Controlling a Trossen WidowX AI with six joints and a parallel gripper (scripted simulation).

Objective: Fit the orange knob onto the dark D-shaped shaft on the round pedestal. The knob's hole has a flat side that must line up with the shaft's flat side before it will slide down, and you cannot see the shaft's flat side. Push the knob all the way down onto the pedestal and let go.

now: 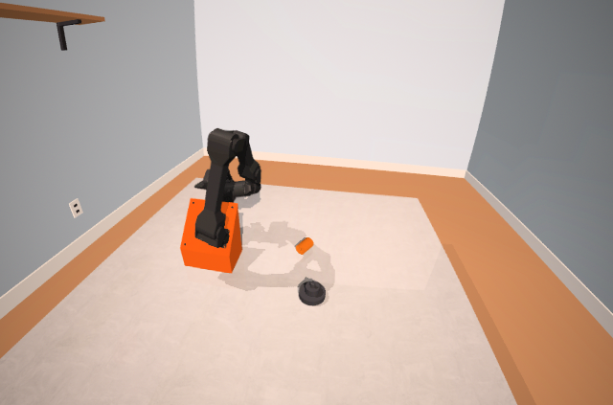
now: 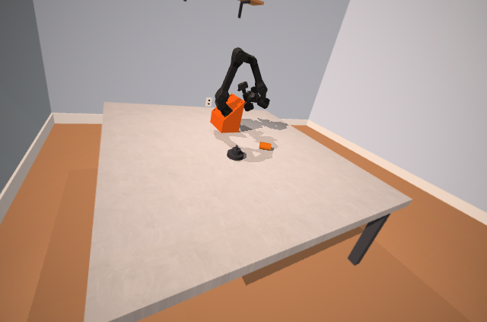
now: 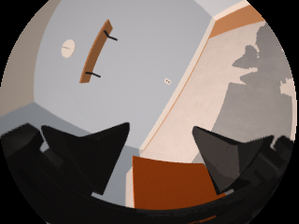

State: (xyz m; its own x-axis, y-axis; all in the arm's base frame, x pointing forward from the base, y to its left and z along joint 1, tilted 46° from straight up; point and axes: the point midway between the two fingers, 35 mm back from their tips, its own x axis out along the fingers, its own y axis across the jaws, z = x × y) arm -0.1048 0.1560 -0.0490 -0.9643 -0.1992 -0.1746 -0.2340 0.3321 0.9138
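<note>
The orange knob lies 41 cm ahead of my gripper tip and 17 cm below it. The rest, counted from my gripper tip: shaft 46 cm ahead, 22 cm to the right, 16 cm below.
</note>
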